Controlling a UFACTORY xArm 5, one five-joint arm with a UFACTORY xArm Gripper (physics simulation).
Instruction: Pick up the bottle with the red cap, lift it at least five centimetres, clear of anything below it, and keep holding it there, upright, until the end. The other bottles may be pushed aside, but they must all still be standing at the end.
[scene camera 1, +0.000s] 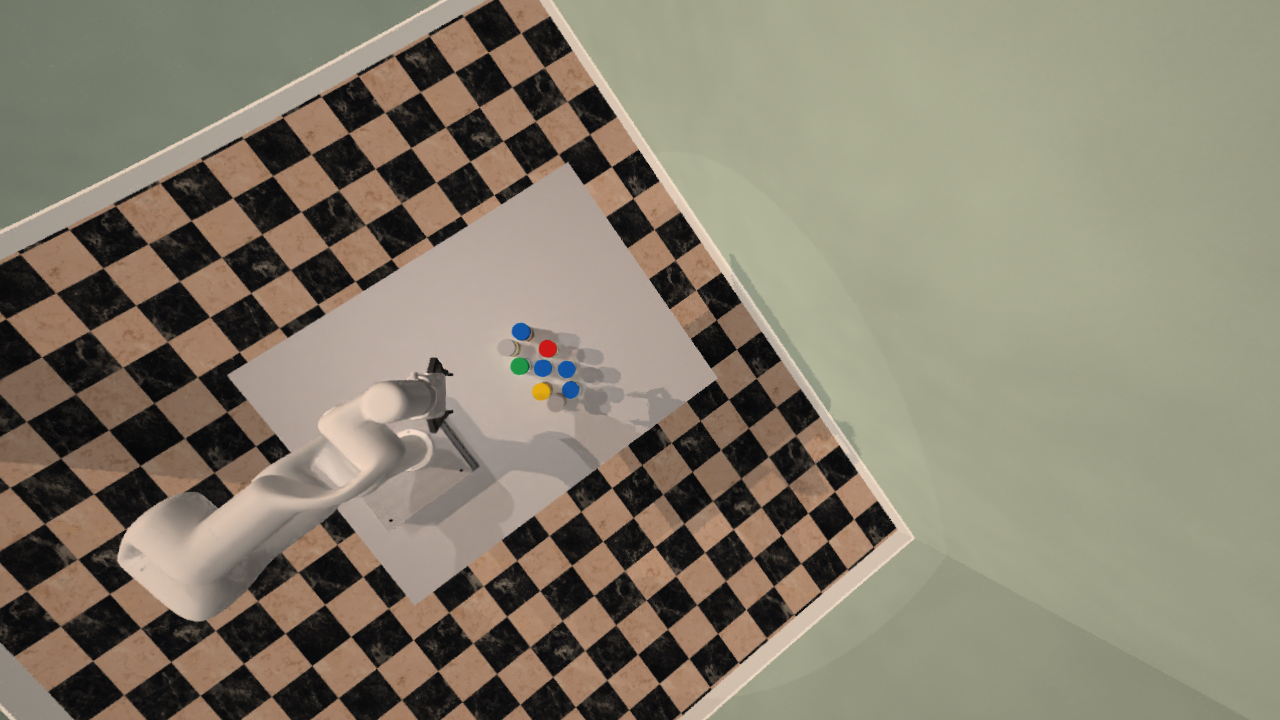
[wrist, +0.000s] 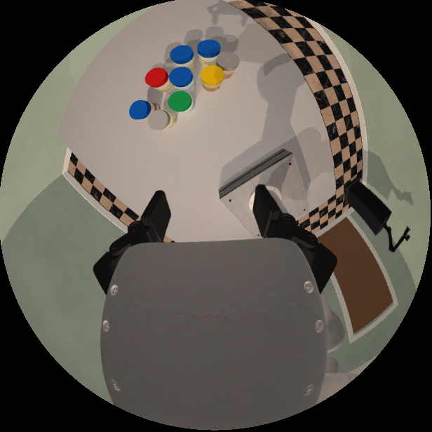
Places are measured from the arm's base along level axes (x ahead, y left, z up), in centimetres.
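Where they show: gripper, between the fingertips: (scene camera 1: 446, 393); arm's base, origin of its link: (scene camera 1: 412, 449).
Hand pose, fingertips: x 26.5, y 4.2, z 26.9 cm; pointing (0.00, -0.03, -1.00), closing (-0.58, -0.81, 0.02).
Note:
Each offset is from my fingertips to the centre of the thing. Level surfaces: height alone.
The bottle with the red cap {dx +24.6, dy -3.2, dz -28.5 cm} (scene camera 1: 547, 348) (wrist: 156, 77) stands upright at the cluster's edge. A blue-capped bottle {dx +19.7, dy -7.3, dz -28.5 cm} (scene camera 1: 542, 368) (wrist: 181, 77) stands close beside it. Three more blue-capped bottles {dx +21.1, dy +5.9, dz -28.5 cm} (scene camera 1: 520, 331) {dx +25.5, dy -11.9, dz -28.5 cm} (scene camera 1: 566, 368) {dx +22.6, dy -17.9, dz -28.5 cm} (scene camera 1: 571, 389) (wrist: 140, 109) (wrist: 181, 54) (wrist: 208, 49), a green-capped one {dx +14.4, dy -2.7, dz -28.5 cm} (scene camera 1: 519, 366) (wrist: 180, 101), a yellow-capped one {dx +15.0, dy -12.9, dz -28.5 cm} (scene camera 1: 541, 391) (wrist: 212, 75) and two grey-capped ones {dx +14.7, dy +4.3, dz -28.5 cm} (scene camera 1: 507, 347) {dx +16.4, dy -18.7, dz -28.5 cm} (scene camera 1: 555, 402) (wrist: 159, 120) (wrist: 228, 62) stand upright around them. My gripper (scene camera 1: 446, 392) (wrist: 210, 199) is open and empty, above the table and well to the cluster's left in the scene view.
The grey table top {dz -33.7 cm} (scene camera 1: 537, 223) (wrist: 165, 165) bears the bottles. The arm's square metal base plate (scene camera 1: 429, 501) (wrist: 240, 205) lies near the gripper, with a dark raised edge. A chequered floor (scene camera 1: 313, 125) (wrist: 320, 65) surrounds the table top.

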